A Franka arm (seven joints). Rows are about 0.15 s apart.
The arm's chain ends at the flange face. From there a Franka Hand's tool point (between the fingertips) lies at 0.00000 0.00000 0.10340 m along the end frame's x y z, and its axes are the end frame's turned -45 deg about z.
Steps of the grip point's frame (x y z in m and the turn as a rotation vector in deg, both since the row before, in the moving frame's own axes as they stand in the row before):
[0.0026, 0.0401, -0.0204, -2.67, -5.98, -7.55]
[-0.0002, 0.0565, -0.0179, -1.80, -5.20, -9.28]
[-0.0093, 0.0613, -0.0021, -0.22, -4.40, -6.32]
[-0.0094, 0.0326, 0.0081, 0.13, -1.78, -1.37]
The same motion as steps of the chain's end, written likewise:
[0.0337, 0.0153, -0.0197, -6.12, -2.34, -7.55]
[0.0434, 0.0309, -0.0174, -4.95, -2.40, -9.28]
[0.0418, 0.0438, -0.0018, -3.27, -2.96, -6.32]
[0.0188, 0.0276, 0.0082, -1.17, -1.35, -1.37]

